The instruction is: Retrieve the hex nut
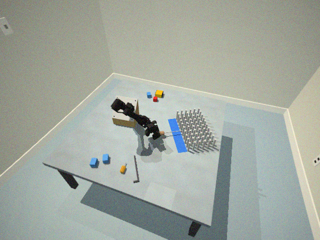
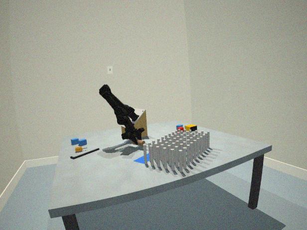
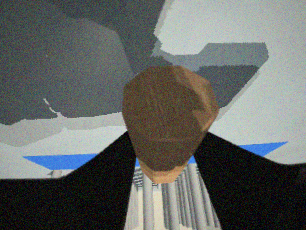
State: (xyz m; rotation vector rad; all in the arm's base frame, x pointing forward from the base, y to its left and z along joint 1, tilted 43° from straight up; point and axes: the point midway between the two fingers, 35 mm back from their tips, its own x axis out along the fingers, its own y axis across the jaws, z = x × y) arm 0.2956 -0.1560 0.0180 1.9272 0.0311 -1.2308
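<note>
Right now my gripper tip is 150 mm short of the blue taped strip, 70 mm to the right of it and 30 mm above it. The rest, counted from my gripper tip: hex nut 300 mm ahead, 140 mm to the left, 30 mm below; then wooden-handled tool 90 mm ahead, 40 mm to the left; then orange-handled screwdriver 390 mm to the right, 190 mm behind, 10 mm below.
</note>
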